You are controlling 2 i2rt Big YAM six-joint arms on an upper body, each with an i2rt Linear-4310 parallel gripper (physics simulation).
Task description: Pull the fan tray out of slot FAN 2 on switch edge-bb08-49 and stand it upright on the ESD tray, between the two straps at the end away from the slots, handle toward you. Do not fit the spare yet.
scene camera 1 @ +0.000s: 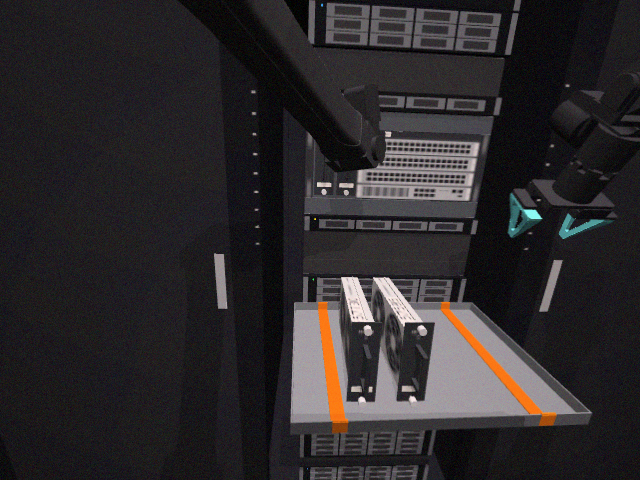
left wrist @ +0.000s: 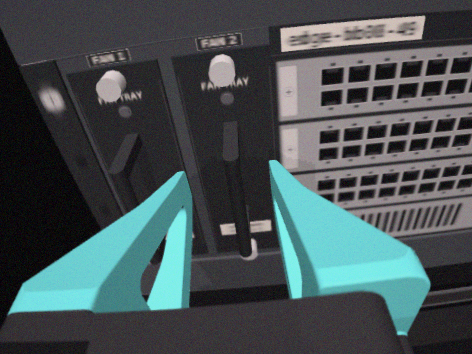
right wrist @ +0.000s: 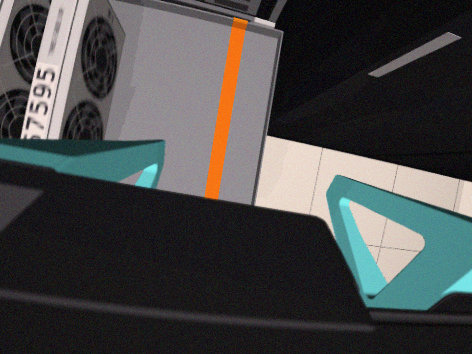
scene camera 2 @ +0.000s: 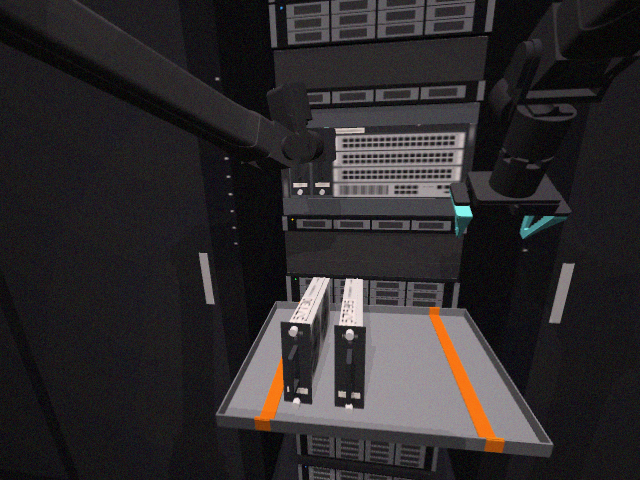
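The fan tray (scene camera 1: 346, 185) (scene camera 2: 322, 184) (left wrist: 255, 140) sits in slot FAN 2 of the switch (scene camera 1: 413, 192) (scene camera 2: 392, 189) (left wrist: 300, 55), whose name label is blurred. Its black handle (left wrist: 231, 142) stands out from the face. My left gripper (left wrist: 228, 178) is part open, a fingertip on each side of that handle with gaps; its arm hides its fingers in both scene views. My right gripper (scene camera 1: 537, 237) (scene camera 2: 491, 236) (right wrist: 252, 168) is wide open and empty, above the right part of the grey ESD tray (scene camera 1: 439, 419) (scene camera 2: 392, 438) (right wrist: 172, 100). Orange straps (scene camera 1: 330, 361) (scene camera 1: 491, 361) (scene camera 2: 465, 377) (right wrist: 226, 105) cross it.
Two fan units (scene camera 1: 361, 361) (scene camera 1: 413, 372) (scene camera 2: 297, 361) (scene camera 2: 349, 374) stand upright on the left part of the ESD tray, handles toward the scene cameras. Another fan tray (left wrist: 150, 115) sits in slot FAN 1, beside my left finger. Rack servers (scene camera 1: 392, 225) lie below the switch.
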